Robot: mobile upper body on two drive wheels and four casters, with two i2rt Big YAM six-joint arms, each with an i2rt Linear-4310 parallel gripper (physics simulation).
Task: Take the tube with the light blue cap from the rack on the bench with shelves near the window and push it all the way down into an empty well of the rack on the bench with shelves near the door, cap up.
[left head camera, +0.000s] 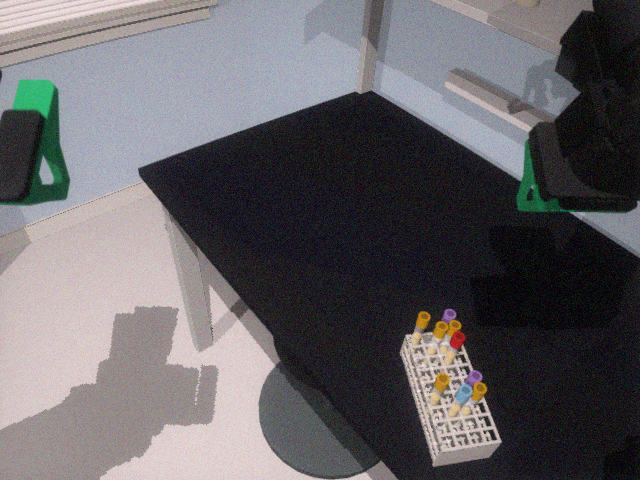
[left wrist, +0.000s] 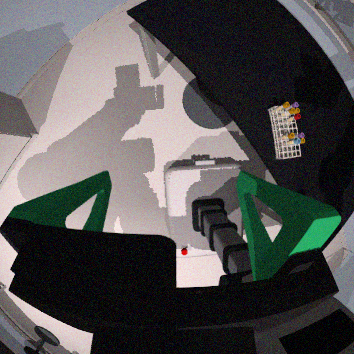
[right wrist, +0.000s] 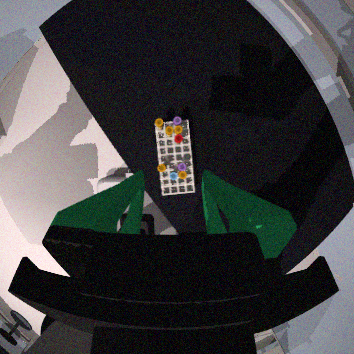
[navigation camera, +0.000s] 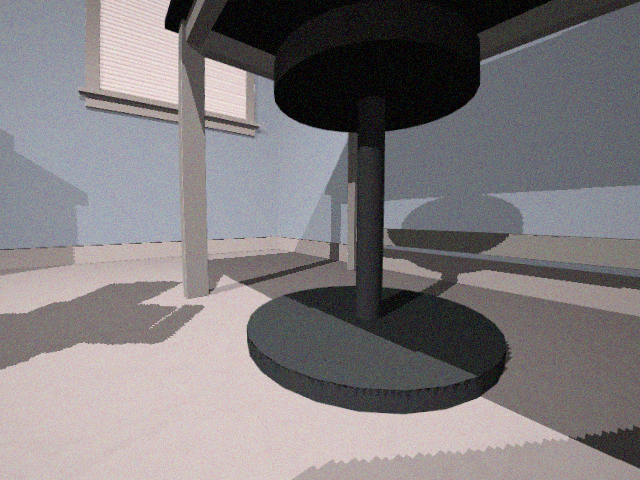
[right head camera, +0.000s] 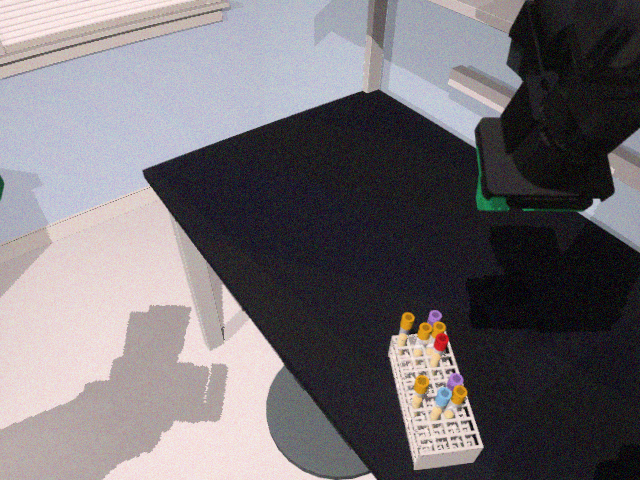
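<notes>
The light-blue-capped tube stands cap up in the white rack on the black bench, with an orange-capped tube close on its right and a purple-capped one behind. My right gripper is partly open and empty, raised above the bench beyond the rack. My left gripper is wide open and empty over the floor, left of the bench; part of it shows at the left head view's edge. The rack near the door does not show.
Several orange-capped tubes, two purple-capped and one red-capped tube share the rack. A round stool stands under the bench edge. A shelf post rises at the bench's back corner. A window with blinds is on the wall.
</notes>
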